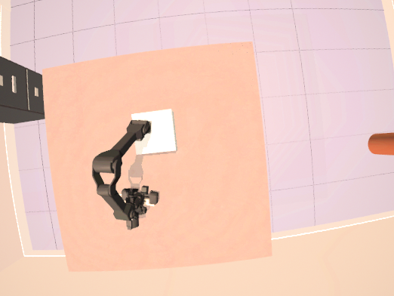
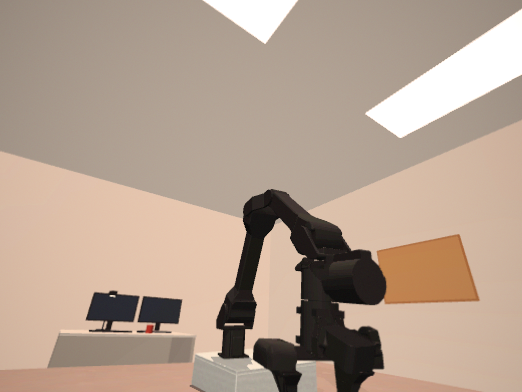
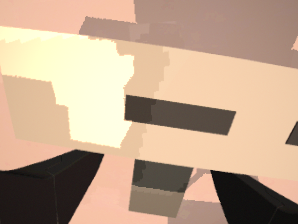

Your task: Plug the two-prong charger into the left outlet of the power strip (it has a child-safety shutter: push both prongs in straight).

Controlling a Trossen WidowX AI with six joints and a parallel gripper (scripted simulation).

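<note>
Right now my gripper tip is 20 mm short of the two-prong charger and 10 mm below it.
</note>
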